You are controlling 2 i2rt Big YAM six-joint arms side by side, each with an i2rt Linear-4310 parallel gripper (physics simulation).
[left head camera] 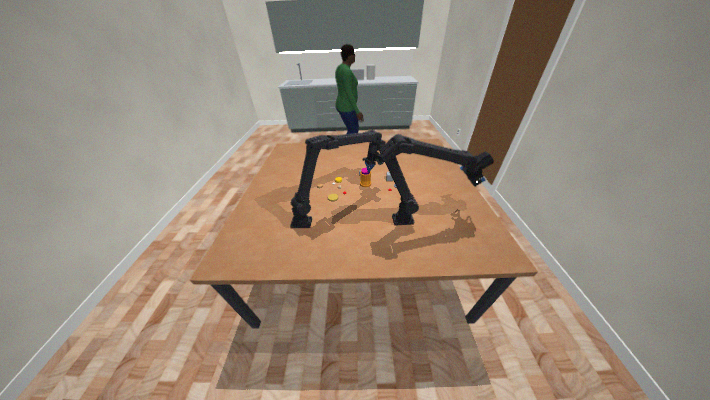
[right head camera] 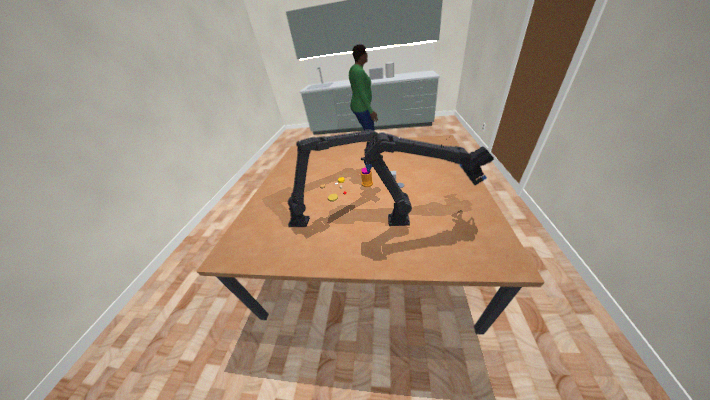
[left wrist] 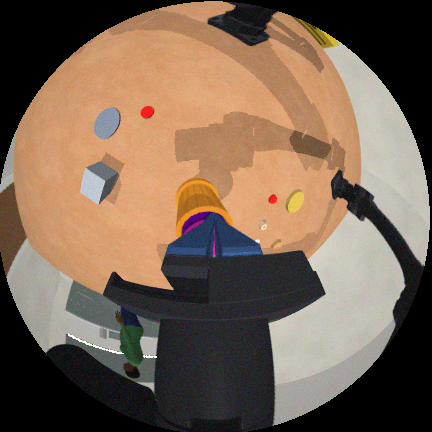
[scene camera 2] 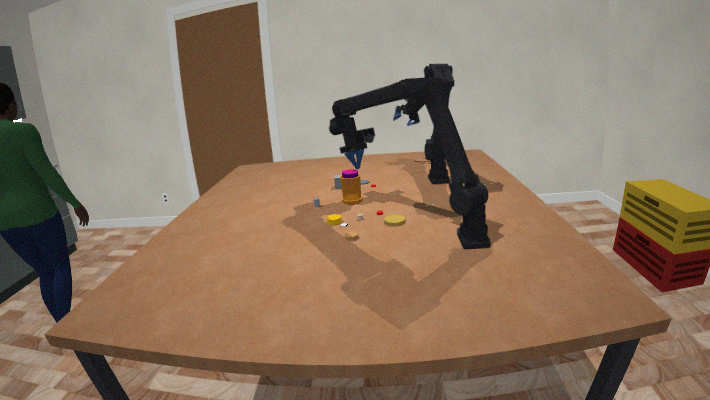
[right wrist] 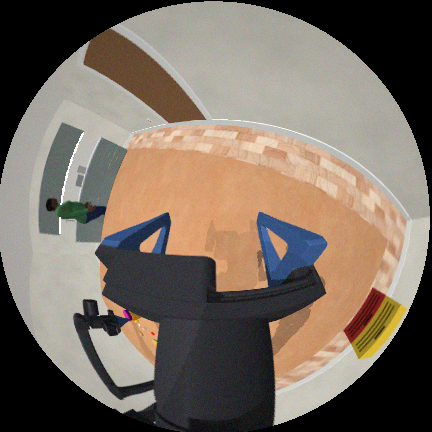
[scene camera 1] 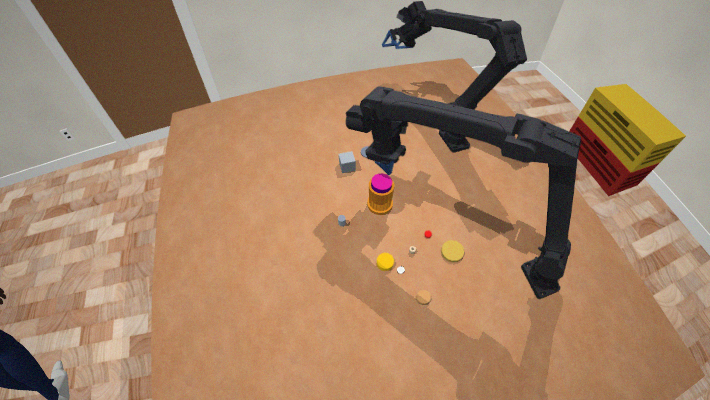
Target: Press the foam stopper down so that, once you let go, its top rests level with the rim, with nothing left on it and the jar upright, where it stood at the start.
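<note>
The orange ribbed jar (left head camera: 365, 180) (scene camera 1: 381, 201) (scene camera 2: 351, 189) (left wrist: 197, 196) stands upright on the table. The magenta foam stopper (left head camera: 364, 171) (scene camera 1: 381, 182) (scene camera 2: 350, 173) sits in its mouth, its top and a purple side band showing above the rim. My left gripper (scene camera 1: 390, 173) (scene camera 2: 357, 167) (left wrist: 213, 217) is shut and empty, pointing down just above the stopper's edge. A small gap shows in scene camera 2. In the left wrist view its fingers cover part of the stopper. My right gripper (scene camera 1: 391, 47) (scene camera 2: 402, 122) (right wrist: 213, 216) is open and empty, high and far from the jar.
A grey cube (scene camera 1: 347, 162) (left wrist: 99, 182) and a grey-blue disc (left wrist: 107, 123) lie near the jar. A small grey cylinder (scene camera 1: 342, 220), a yellow disc (scene camera 1: 385, 261), an olive-yellow disc (scene camera 1: 452, 251), a tan disc (scene camera 1: 423, 297) and red pieces are also on the table. A person (left head camera: 347, 90) stands beyond it.
</note>
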